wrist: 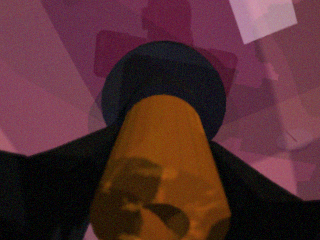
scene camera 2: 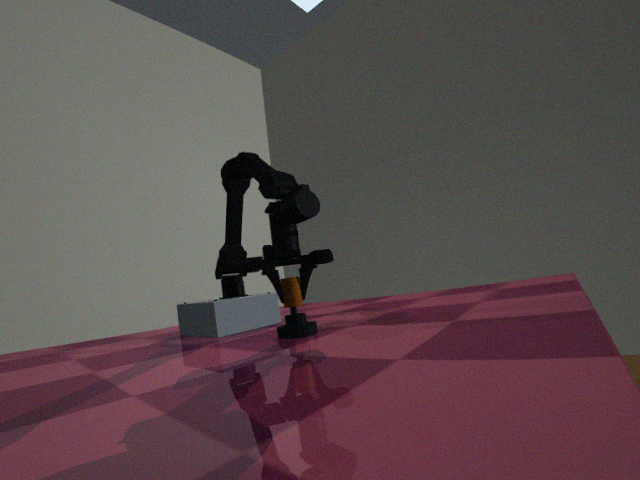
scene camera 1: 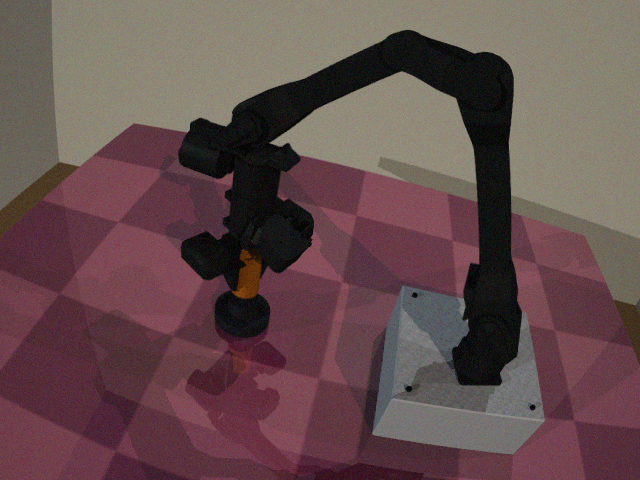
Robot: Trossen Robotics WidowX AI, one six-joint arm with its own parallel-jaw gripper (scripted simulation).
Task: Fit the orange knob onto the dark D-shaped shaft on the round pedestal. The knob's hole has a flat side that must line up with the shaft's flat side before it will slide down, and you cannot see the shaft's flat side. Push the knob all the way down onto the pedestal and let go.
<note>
I see my gripper point(scene camera 1: 244, 284), an orange knob point(scene camera 1: 249, 277) and a round pedestal point(scene camera 1: 240, 317).
The orange knob shows as well in the wrist view point(wrist: 161, 172). My gripper shows as well in the wrist view point(wrist: 162, 141) and in scene camera 2 point(scene camera 2: 293, 301). The round pedestal also shows in the wrist view point(wrist: 163, 67).
</note>
